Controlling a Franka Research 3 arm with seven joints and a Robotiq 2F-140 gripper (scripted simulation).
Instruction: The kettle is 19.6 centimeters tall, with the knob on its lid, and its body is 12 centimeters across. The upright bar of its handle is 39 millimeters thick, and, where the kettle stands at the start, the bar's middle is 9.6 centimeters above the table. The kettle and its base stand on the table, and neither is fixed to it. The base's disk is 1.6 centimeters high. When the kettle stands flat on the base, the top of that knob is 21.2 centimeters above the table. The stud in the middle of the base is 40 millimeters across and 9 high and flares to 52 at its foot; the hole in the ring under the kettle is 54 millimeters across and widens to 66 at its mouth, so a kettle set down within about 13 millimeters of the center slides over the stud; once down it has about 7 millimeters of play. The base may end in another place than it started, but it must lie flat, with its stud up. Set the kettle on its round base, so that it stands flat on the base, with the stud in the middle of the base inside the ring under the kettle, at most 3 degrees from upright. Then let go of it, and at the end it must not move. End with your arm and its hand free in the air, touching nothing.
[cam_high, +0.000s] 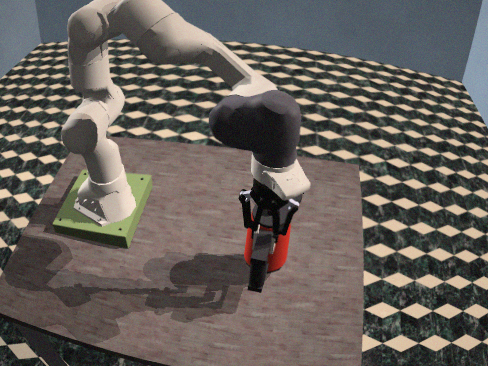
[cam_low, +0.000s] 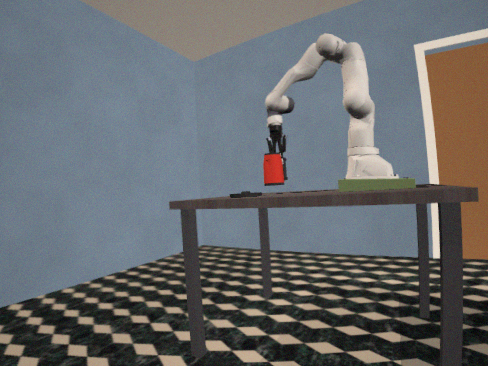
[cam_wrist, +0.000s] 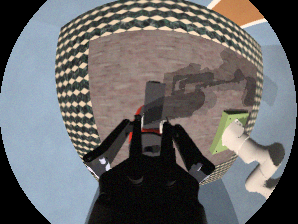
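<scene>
The red kettle lies 3 cm to the left of my hand and 6 cm below it. Round my hand: round kettle base: 6 cm behind, 37 cm to the left, 19 cm below.
</scene>
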